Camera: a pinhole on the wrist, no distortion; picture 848 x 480 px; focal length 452.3 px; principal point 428.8 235.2 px. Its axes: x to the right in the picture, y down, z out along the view. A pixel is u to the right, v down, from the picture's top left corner.
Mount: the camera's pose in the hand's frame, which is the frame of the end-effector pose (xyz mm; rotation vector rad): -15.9 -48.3 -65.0 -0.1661 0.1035 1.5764
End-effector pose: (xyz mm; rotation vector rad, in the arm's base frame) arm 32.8 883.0 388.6 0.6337 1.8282 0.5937
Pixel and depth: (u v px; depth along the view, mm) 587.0 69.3 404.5
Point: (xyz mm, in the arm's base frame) 319.1 1110.6 318.8
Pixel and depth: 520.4 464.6 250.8
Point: 243.4 828.3 468.4
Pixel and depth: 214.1 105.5 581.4
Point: 492.9 864.3 -20.4
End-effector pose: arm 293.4 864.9 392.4 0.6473 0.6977 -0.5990
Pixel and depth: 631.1 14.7 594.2
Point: 852.0 659.9 604.2
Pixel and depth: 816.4 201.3 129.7
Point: 359.9 891.4 455.1
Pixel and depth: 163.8 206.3 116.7
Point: 244.0 762.5 406.7
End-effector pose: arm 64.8 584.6 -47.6 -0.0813 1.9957 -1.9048
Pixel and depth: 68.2 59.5 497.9
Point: -4.9 32.8 253.3
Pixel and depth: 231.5 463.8 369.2
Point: 331.8 334.1 141.7
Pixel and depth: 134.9 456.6 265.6
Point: 239.2 406.8 156.1
